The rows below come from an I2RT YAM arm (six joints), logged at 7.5 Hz.
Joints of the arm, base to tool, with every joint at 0 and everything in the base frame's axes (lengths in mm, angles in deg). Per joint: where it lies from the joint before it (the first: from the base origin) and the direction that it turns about. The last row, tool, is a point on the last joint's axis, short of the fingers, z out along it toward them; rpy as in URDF.
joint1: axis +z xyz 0 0 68
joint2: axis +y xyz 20 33.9 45.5
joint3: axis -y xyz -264 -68.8 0
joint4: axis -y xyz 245 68.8 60
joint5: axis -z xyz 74 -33.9 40.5
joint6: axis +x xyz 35.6 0 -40.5
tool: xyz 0 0 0 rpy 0 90 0
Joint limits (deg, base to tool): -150..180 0..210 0..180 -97..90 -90..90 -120..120
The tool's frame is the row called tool.
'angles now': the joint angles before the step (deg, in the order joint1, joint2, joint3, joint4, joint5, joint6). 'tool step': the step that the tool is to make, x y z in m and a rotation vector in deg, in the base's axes. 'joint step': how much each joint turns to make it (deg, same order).
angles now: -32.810 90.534 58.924 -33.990 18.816 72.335
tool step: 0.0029 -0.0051 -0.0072 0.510 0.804 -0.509
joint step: -0.496 1.965 0.471 0.540 0.015 0.007
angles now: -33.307 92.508 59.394 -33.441 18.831 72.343
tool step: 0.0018 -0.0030 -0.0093 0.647 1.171 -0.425
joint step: -0.259 1.846 -0.048 0.522 0.162 0.119
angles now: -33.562 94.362 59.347 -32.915 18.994 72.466
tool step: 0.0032 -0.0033 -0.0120 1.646 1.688 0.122
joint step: -0.231 2.670 0.419 -0.007 -0.531 -0.185
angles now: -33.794 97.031 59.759 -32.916 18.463 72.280
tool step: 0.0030 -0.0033 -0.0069 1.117 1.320 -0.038
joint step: -0.214 2.053 0.933 -0.564 -0.238 -0.110
